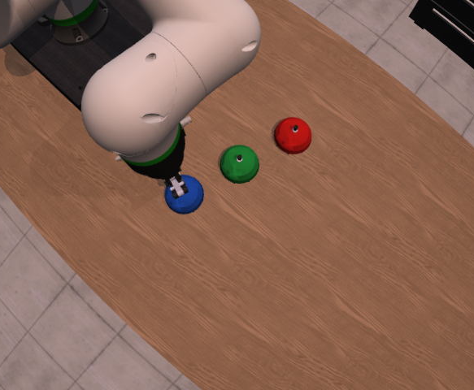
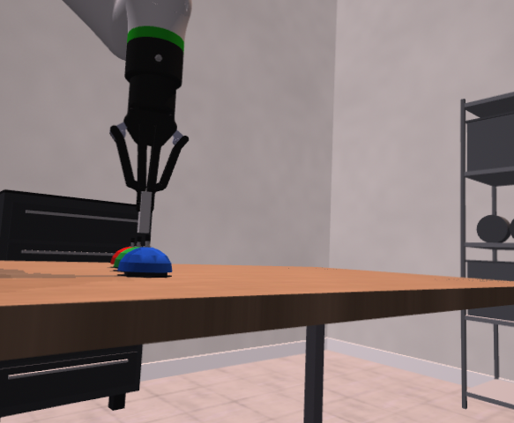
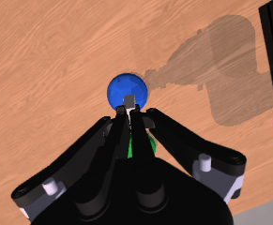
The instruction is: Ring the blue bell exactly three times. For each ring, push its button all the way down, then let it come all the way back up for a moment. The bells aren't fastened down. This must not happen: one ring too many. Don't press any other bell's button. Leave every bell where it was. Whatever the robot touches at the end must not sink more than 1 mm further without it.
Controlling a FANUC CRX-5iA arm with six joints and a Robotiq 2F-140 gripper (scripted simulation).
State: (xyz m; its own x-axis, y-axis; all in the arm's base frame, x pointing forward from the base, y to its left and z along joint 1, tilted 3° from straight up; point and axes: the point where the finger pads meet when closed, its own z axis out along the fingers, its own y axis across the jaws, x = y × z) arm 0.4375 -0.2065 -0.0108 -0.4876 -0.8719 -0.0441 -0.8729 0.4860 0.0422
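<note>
Right now the blue bell is 1 cm ahead of my hand and 6 cm below it. From my hand the other things lie so: green bell 7 cm ahead, 11 cm to the left, 6 cm below; then red bell 14 cm ahead, 23 cm to the left, 6 cm below.
</note>
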